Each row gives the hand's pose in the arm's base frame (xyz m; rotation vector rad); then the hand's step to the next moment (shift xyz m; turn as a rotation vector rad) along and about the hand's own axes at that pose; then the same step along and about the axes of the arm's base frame.
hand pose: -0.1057 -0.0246 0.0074 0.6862 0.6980 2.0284
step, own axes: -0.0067 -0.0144 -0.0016 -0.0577 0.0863 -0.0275
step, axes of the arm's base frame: 0.0100 0.0007 -0.0124 -0.0384 -0.0961 0.0287
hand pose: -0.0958 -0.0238 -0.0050 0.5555 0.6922 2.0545
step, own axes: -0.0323 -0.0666 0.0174 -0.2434 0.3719 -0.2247
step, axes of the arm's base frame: 0.0672 0.0082 -0.0347 -0.2331 -0.4378 0.0453
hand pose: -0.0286 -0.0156 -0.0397 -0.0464 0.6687 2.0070
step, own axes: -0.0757 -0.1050 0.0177 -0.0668 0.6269 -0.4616
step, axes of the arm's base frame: 0.1297 -0.0137 -0.0080 -0.5906 -0.5023 -0.0975
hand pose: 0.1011 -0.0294 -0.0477 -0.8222 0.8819 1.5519
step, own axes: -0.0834 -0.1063 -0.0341 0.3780 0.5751 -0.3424
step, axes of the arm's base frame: 0.1184 -0.0578 0.0453 -0.6077 -0.1836 -0.4335
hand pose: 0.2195 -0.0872 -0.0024 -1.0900 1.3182 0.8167
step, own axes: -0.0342 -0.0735 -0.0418 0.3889 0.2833 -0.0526
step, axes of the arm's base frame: 0.0509 -0.0587 0.0478 -0.2370 -0.0054 -0.4220
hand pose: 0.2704 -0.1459 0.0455 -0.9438 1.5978 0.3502
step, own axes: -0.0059 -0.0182 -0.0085 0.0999 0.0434 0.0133
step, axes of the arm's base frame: 0.0074 -0.0150 0.0126 -0.0211 -0.0016 -0.1077
